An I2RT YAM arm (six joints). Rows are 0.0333 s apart.
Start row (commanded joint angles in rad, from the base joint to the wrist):
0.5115, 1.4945, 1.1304, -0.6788, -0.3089, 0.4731
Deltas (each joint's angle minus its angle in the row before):
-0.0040, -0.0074, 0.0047, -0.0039, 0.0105, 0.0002
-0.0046, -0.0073, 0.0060, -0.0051, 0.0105, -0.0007
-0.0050, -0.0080, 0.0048, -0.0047, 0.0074, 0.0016
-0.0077, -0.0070, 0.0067, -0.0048, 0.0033, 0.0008
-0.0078, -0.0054, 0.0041, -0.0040, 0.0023, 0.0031
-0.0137, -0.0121, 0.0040, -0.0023, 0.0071, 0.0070
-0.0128, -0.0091, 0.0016, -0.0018, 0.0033, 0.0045
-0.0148, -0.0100, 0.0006, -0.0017, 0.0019, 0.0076
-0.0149, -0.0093, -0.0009, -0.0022, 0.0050, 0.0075
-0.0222, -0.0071, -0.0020, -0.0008, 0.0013, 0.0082
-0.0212, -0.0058, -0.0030, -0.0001, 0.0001, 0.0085
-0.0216, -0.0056, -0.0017, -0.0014, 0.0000, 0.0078
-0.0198, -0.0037, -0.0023, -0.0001, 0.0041, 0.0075
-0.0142, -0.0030, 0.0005, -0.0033, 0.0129, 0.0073
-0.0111, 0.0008, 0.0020, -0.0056, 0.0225, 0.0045
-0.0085, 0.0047, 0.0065, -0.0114, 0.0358, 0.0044
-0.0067, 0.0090, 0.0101, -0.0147, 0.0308, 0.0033
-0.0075, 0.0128, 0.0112, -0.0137, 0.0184, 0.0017
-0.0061, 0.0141, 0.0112, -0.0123, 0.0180, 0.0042
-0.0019, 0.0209, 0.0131, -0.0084, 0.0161, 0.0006
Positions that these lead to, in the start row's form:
0.5075, 1.4871, 1.1351, -0.6827, -0.2984, 0.4733
0.5029, 1.4798, 1.1411, -0.6878, -0.2879, 0.4726
0.4979, 1.4718, 1.1459, -0.6925, -0.2805, 0.4742
0.4902, 1.4648, 1.1526, -0.6973, -0.2772, 0.4750
0.4824, 1.4594, 1.1567, -0.7013, -0.2749, 0.4781
0.4687, 1.4473, 1.1607, -0.7036, -0.2678, 0.4851
0.4559, 1.4382, 1.1623, -0.7054, -0.2645, 0.4896
0.4411, 1.4282, 1.1629, -0.7071, -0.2626, 0.4972
0.4262, 1.4189, 1.1620, -0.7093, -0.2576, 0.5047
0.4040, 1.4118, 1.1600, -0.7101, -0.2563, 0.5129
0.3828, 1.4060, 1.1570, -0.7102, -0.2562, 0.5214
0.3612, 1.4004, 1.1553, -0.7116, -0.2562, 0.5292
0.3414, 1.3967, 1.1530, -0.7117, -0.2521, 0.5367
0.3272, 1.3937, 1.1535, -0.7150, -0.2392, 0.5440
0.3161, 1.3945, 1.1555, -0.7206, -0.2167, 0.5485
0.3076, 1.3992, 1.1620, -0.7320, -0.1809, 0.5529
0.3009, 1.4082, 1.1721, -0.7467, -0.1501, 0.5562
0.2934, 1.4210, 1.1833, -0.7604, -0.1317, 0.5579
0.2873, 1.4351, 1.1945, -0.7727, -0.1137, 0.5621
0.2854, 1.4560, 1.2076, -0.7811, -0.0976, 0.5627

